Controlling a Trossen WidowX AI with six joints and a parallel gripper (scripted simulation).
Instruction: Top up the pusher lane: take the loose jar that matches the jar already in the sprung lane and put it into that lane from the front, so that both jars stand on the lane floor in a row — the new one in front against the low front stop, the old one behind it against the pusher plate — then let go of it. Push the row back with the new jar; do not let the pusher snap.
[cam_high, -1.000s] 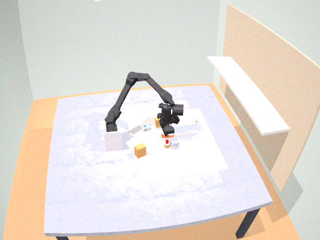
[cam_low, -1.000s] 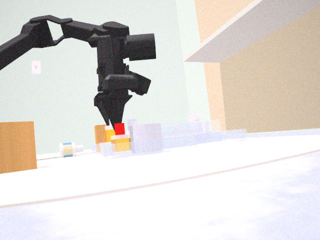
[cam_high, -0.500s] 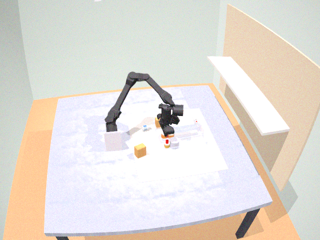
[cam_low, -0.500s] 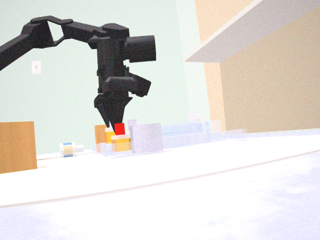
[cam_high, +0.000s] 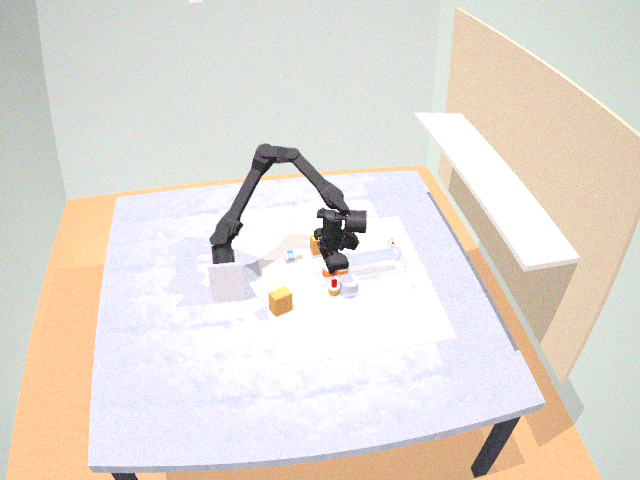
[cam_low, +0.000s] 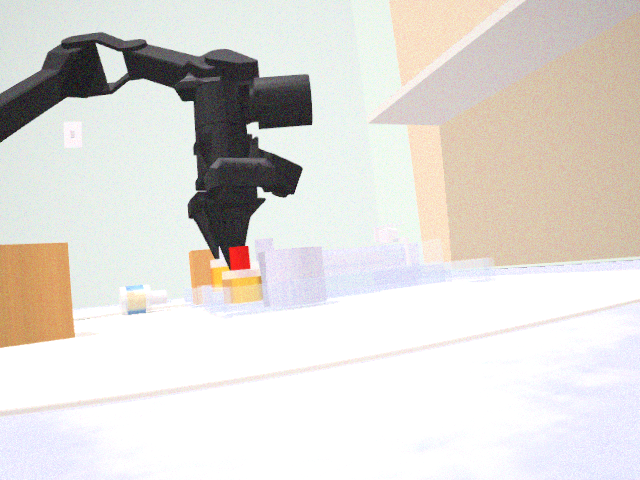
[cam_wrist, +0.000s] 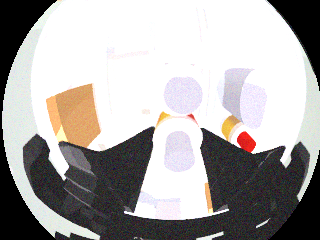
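Right now the grey cylinder is 50 mm ahead of my gripper tip, 70 mm to the right of it and 10 mm below it. From my gripper tip the other things lie so: see-through sprung lane (140 mm ahead, 40 mm to the left, 20 mm below); then wall shelf (500 mm ahead, 10 mm to the left, 330 mm above).
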